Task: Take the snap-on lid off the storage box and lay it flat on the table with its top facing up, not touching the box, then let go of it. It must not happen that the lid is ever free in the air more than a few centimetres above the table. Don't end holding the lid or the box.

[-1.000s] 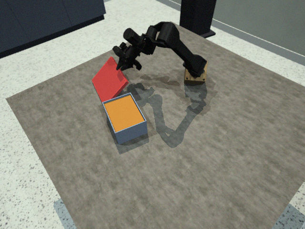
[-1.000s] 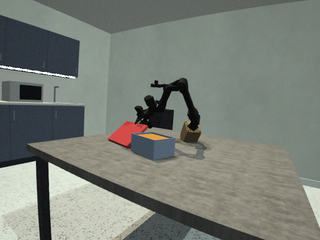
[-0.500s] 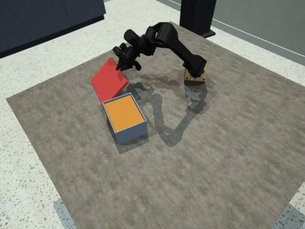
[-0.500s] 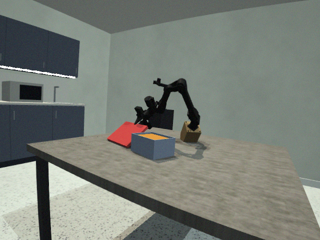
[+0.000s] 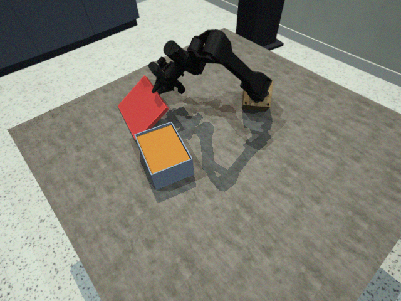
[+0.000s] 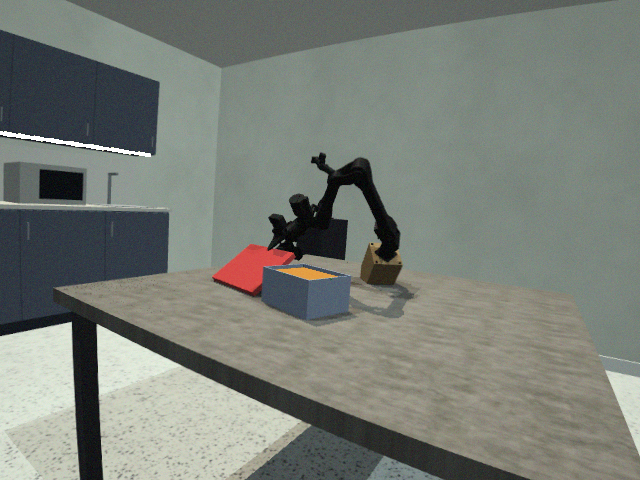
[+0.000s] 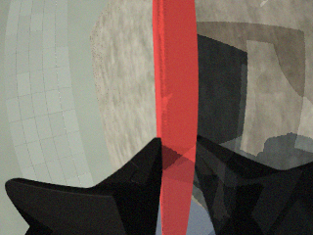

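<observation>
My gripper is now 100 mm short of the red lid and 70 mm above it. Also, from my hand: blue storage box 100 mm ahead, 270 mm to the left, 80 mm below.
</observation>
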